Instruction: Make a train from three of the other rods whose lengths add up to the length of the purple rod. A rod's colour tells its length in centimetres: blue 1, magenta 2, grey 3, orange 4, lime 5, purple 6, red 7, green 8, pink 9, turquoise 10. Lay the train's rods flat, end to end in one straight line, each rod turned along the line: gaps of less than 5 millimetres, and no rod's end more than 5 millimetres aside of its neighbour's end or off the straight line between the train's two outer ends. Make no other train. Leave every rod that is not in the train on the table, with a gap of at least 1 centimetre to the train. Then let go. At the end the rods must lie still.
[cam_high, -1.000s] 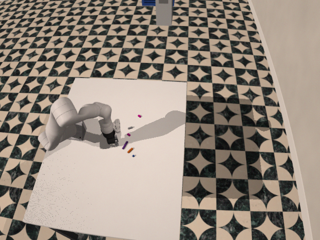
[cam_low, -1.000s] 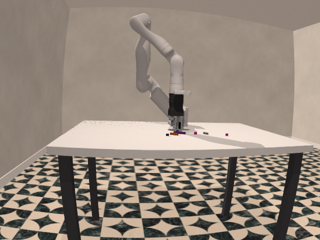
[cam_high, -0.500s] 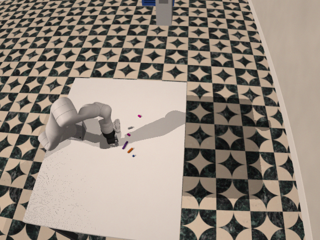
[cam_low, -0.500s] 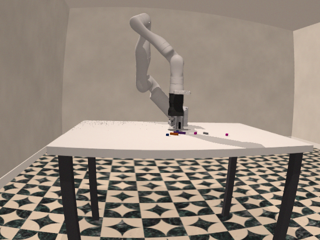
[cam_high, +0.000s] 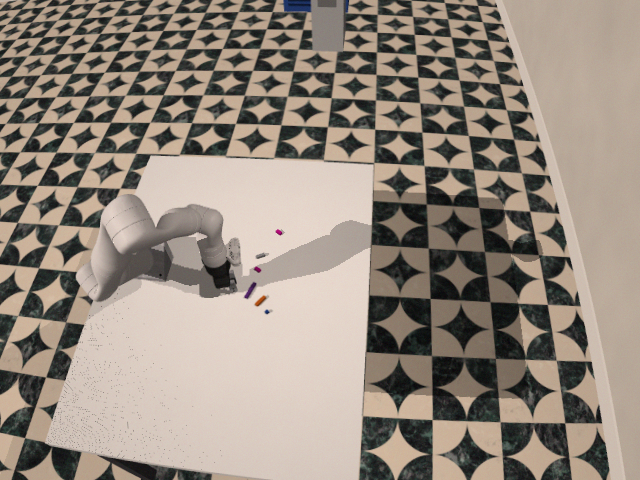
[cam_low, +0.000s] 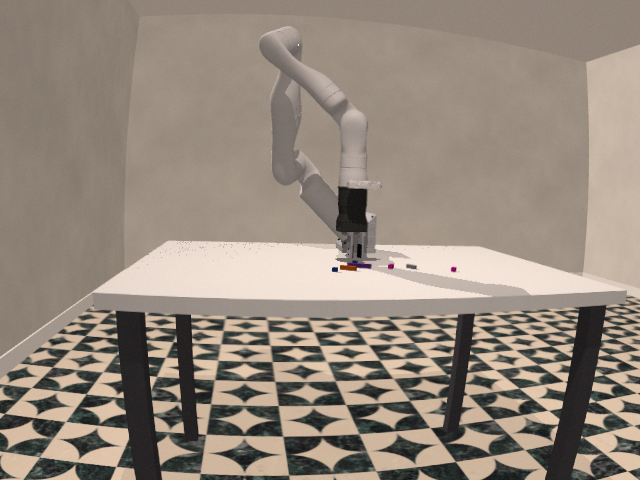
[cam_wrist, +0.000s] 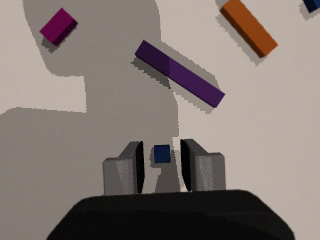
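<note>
Right now the purple rod is 50 mm ahead of my hand, 10 mm to the left of it and 30 mm below it. The rest, counted from my hand: grey rod: 50 mm ahead, 140 mm to the left, 30 mm below; orange rod: 90 mm ahead, 20 mm to the right, 30 mm below.
</note>
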